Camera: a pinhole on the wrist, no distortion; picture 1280 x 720 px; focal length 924.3 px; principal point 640.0 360.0 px. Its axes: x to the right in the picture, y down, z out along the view. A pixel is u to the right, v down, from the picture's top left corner.
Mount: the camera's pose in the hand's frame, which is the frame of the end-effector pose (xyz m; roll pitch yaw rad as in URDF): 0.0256 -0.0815 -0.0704 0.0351 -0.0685 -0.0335
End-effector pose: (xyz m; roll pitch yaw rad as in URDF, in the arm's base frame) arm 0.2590 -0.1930 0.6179 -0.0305 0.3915 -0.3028
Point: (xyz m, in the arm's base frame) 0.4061 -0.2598 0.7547
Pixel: 957.9 608.0
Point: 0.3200 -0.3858 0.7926
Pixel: 763.1 86.5
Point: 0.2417 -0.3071 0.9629
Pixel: 381.9 284.1
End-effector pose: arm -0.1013 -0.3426 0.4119 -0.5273 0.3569 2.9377
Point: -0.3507 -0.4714 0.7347
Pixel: 828.5 480.8
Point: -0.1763 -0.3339 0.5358
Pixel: 708.6 466.5
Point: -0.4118 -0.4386 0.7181
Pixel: 965.4 445.7
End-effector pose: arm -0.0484 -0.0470 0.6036 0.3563 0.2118 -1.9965
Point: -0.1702 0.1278 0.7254
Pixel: 93.2 150.8
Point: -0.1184 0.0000 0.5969
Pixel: 326.7 382.4
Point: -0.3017 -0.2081 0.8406
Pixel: 1115.9 471.7
